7 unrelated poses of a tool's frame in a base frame.
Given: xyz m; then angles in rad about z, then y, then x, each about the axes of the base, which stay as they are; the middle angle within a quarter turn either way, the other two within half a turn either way.
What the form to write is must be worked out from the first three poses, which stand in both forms.
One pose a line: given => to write
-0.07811 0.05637 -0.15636 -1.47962 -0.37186 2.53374 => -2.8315 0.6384 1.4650 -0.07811 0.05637 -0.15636
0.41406 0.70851 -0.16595 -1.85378 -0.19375 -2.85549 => -3.0373 -0.3284 1.8645 0.41406 0.70851 -0.16595
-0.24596 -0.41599 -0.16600 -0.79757 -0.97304 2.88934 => -2.5102 0.8296 0.9493 -0.24596 -0.41599 -0.16600
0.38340 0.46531 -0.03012 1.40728 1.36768 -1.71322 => -1.6665 1.2664 -1.4610 0.38340 0.46531 -0.03012
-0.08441 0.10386 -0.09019 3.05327 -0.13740 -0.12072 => 0.1094 0.1466 3.0696 -0.08441 0.10386 -0.09019
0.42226 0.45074 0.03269 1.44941 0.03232 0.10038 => 0.0443 -0.0957 1.4489 0.42226 0.45074 0.03269
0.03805 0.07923 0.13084 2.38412 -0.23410 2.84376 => -3.0763 -0.3712 -2.4317 0.03805 0.07923 0.13084
